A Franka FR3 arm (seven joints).
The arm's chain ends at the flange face. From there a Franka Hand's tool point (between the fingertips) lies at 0.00 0.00 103.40 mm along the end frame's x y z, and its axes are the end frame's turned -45 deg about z.
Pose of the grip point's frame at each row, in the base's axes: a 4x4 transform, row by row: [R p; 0 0 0 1], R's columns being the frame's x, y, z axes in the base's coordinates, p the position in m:
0.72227 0.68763 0.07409 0.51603; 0.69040 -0.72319 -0.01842 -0.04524; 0.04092 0.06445 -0.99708 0.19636; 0 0 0 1
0.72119 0.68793 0.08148 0.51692; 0.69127 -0.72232 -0.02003 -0.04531; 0.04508 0.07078 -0.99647 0.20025; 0 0 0 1
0.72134 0.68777 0.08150 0.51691; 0.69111 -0.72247 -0.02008 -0.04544; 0.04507 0.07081 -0.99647 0.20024; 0 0 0 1
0.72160 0.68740 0.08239 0.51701; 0.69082 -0.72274 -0.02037 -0.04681; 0.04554 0.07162 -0.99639 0.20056; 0 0 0 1
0.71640 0.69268 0.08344 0.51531; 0.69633 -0.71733 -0.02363 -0.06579; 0.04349 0.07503 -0.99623 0.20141; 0 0 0 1
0.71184 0.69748 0.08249 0.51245; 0.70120 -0.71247 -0.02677 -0.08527; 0.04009 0.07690 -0.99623 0.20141; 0 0 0 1
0.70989 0.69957 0.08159 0.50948; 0.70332 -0.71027 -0.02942 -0.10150; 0.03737 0.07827 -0.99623 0.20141; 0 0 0 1
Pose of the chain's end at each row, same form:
0.99695 -0.02449 0.07409 0.50837; -0.02319 -0.99956 -0.01842 -0.04334; 0.07451 0.01664 -0.99708 0.29946; 0 0 0 1
0.99640 -0.02352 0.08148 0.50849; -0.02196 -0.99956 -0.02003 -0.04324; 0.08193 0.01817 -0.99647 0.30328; 0 0 0 1
0.99639 -0.02374 0.08150 0.50848; -0.02217 -0.99955 -0.02008 -0.04336; 0.08194 0.01820 -0.99647 0.30327; 0 0 0 1
0.99631 -0.02418 0.08239 0.50849; -0.02257 -0.99954 -0.02037 -0.04470; 0.08284 0.01844 -0.99639 0.30359; 0 0 0 1
0.99637 -0.01677 0.08344 0.50668; -0.01485 -0.99961 -0.02363 -0.06335; 0.08381 0.02230 -0.99623 0.30442; 0 0 0 1
0.99654 -0.01015 0.08249 0.50392; -0.00797 -0.99962 -0.02677 -0.08250; 0.08272 0.02603 -0.99623 0.30442; 0 0 0 1
0.99664 -0.00730 0.08159 0.50104; -0.00491 -0.99956 -0.02942 -0.09846; 0.08177 0.02892 -0.99623 0.30442; 0 0 0 1

